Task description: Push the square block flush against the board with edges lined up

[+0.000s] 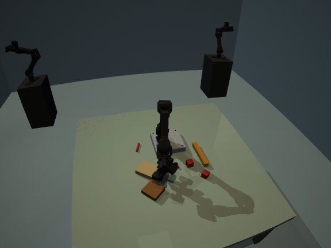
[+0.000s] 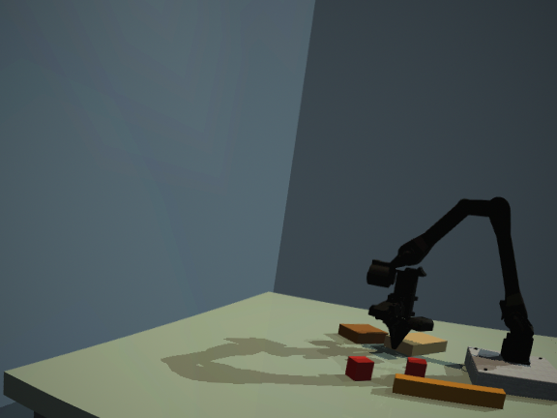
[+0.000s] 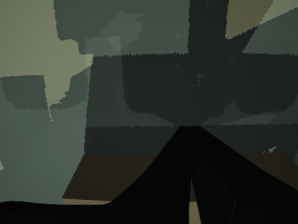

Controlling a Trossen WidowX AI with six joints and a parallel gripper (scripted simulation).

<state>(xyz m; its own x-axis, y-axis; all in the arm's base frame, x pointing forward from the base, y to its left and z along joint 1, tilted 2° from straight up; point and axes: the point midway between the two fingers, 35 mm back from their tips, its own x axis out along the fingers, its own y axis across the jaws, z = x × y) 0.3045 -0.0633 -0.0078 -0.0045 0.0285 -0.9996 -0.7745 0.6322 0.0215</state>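
The tan board lies 60 mm behind my gripper tip, 70 mm to the right of it and 10 mm above it. The rest, counted from my gripper tip: short red stick: 300 mm behind, 110 mm to the right; then small red ball: 60 mm behind, 110 mm to the left; then square brown block: 100 mm ahead, 80 mm to the right, 10 mm above.
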